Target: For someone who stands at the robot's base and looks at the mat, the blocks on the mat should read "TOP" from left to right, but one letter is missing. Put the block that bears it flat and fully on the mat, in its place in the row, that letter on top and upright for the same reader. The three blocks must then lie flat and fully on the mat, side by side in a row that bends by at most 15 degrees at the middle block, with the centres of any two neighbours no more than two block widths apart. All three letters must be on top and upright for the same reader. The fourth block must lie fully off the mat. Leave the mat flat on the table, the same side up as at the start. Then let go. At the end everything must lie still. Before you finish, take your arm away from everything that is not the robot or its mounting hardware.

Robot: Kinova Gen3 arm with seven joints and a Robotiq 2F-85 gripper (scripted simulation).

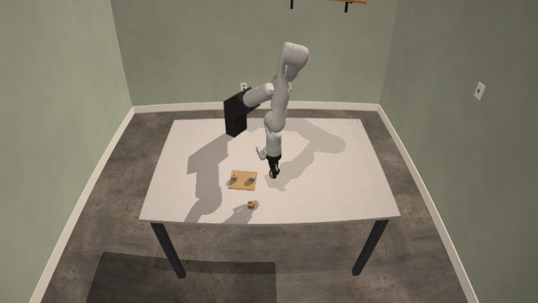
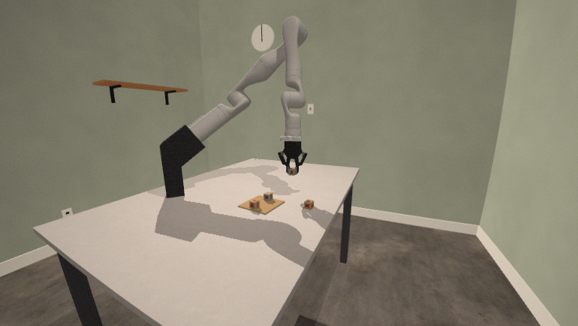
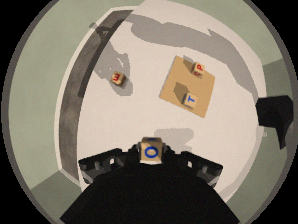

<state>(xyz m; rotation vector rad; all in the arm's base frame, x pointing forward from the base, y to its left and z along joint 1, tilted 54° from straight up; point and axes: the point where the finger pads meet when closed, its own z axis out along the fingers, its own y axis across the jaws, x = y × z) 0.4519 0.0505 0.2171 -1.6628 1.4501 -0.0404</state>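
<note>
Right now the tan mat is 170 mm to the right of my hand, 120 mm below it and 50 mm behind it. Round my hand: red-lettered block: 210 mm to the right, 100 mm below, 50 mm behind.
</note>
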